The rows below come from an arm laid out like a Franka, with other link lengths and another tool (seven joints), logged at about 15 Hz.
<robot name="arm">
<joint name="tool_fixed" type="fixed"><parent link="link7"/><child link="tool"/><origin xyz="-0.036 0.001 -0.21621" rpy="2.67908 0 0.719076"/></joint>
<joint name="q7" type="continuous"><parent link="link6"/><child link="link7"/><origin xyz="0.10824 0 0" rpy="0 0 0"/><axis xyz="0 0 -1"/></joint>
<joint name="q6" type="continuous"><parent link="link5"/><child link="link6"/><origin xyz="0 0 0" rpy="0 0 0"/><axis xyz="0 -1 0"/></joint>
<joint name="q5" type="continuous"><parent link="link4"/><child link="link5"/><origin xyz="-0.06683 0 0.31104" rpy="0 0 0"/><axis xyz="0 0 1"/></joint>
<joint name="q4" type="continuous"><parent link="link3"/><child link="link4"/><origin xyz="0.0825 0 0" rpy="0 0 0"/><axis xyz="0 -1 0"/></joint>
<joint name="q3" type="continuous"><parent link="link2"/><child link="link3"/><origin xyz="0 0 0.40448" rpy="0 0 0"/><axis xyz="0 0 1"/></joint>
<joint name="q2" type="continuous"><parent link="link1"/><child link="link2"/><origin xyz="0 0 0" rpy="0 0 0"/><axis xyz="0 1 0"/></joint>
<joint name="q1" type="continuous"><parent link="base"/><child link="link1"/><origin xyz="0 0 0.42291" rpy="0 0 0"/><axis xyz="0 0 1"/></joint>
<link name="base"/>
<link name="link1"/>
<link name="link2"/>
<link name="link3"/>
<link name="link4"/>
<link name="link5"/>
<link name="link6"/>
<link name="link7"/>
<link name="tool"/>
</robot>
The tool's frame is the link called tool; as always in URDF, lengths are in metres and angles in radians. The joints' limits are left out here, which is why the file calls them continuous.
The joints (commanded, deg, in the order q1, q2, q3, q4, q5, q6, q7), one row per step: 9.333, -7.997, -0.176, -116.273, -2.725, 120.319, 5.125; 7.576, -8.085, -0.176, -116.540, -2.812, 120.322, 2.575; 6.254, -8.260, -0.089, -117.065, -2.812, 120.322, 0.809; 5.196, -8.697, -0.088, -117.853, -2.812, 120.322, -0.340; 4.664, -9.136, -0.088, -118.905, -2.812, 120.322, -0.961; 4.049, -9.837, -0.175, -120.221, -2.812, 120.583, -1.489; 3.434, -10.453, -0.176, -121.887, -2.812, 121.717, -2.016
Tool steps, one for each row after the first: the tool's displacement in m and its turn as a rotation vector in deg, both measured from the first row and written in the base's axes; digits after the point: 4 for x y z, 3 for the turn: 0.0007, -0.0159, -0.0013, -0.645, 0.190, 0.763; -0.0008, -0.0270, -0.0038, -1.062, 0.568, 1.256; -0.0046, -0.0365, -0.0062, -1.322, 0.945, 1.327; -0.0100, -0.0415, -0.0106, -1.485, 1.573, 1.411; -0.0164, -0.0477, -0.0145, -1.581, 1.947, 1.244; -0.0212, -0.0529, -0.0200, -1.649, 1.883, 1.197
